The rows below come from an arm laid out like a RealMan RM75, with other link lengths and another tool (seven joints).
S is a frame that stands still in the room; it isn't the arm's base.
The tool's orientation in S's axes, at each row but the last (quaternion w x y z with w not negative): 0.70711, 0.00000, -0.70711, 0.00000; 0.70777, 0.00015, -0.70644, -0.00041; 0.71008, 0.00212, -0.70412, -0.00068; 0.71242, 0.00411, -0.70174, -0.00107; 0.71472, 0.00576, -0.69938, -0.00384; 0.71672, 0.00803, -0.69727, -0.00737; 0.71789, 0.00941, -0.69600, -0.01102
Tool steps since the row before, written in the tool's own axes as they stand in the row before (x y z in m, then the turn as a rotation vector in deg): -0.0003, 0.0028, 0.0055, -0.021, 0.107, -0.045; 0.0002, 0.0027, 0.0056, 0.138, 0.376, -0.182; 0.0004, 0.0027, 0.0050, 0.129, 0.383, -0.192; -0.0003, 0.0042, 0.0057, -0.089, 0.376, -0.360; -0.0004, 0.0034, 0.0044, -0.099, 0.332, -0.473; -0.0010, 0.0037, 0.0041, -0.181, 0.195, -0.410; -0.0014, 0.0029, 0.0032, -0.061, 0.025, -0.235
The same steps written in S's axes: -0.0055, 0.0028, -0.0003, 0.045, 0.107, -0.021; -0.0056, 0.0027, 0.0002, 0.182, 0.376, 0.138; -0.0050, 0.0027, 0.0005, 0.192, 0.383, 0.129; -0.0057, 0.0042, -0.0002, 0.357, 0.378, -0.092; -0.0044, 0.0034, -0.0003, 0.470, 0.335, -0.105; -0.0041, 0.0037, -0.0008, 0.405, 0.199, -0.188; -0.0032, 0.0029, -0.0012, 0.233, 0.026, -0.068
